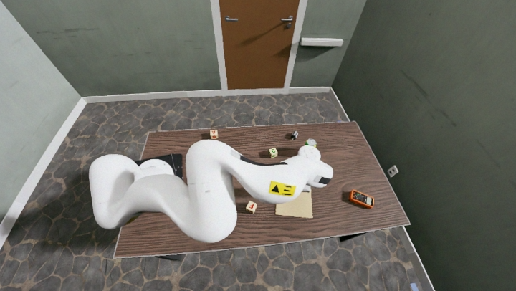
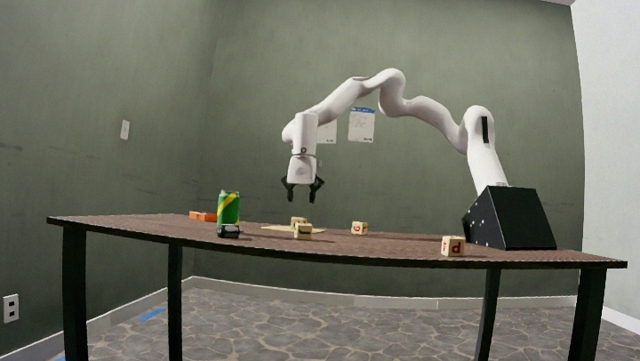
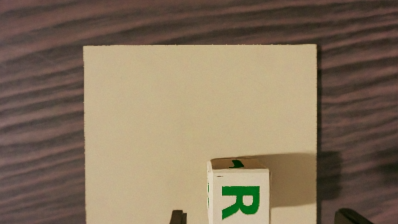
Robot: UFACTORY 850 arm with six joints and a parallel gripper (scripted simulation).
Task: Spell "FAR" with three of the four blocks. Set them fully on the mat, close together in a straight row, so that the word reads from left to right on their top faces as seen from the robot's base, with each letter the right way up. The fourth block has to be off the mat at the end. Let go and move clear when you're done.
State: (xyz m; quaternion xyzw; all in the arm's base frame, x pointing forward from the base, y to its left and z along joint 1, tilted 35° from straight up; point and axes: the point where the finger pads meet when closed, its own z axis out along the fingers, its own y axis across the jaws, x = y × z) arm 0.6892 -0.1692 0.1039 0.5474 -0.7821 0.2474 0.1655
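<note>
Right now the tan mat is 20 mm ahead of my hand, 30 mm to the right of it and 120 mm below it. Round my hand: green can 220 mm ahead, 250 mm to the left, 60 mm below; dark object 180 mm ahead, 390 mm to the left, 100 mm below.
</note>
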